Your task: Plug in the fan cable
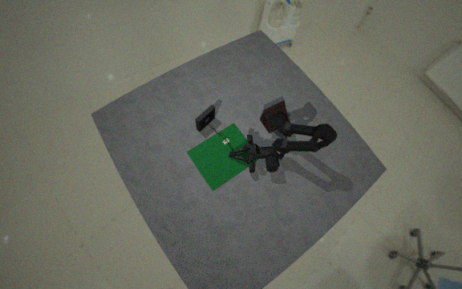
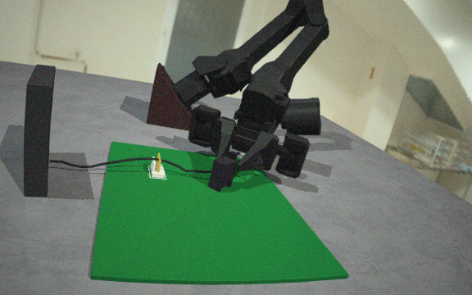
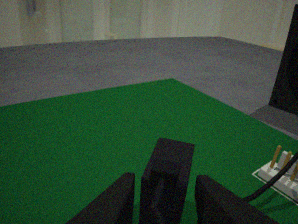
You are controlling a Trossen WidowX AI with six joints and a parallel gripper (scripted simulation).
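The dark fan cable plug lies 1 cm ahead of my gripper tip and 1 cm below it. Round my gripper tip: white four-pin header 9 cm to the right, 4 cm below; green board 4 cm ahead, 3 cm to the right, 5 cm below; black fan 5 cm ahead, 22 cm to the right, 2 cm above.
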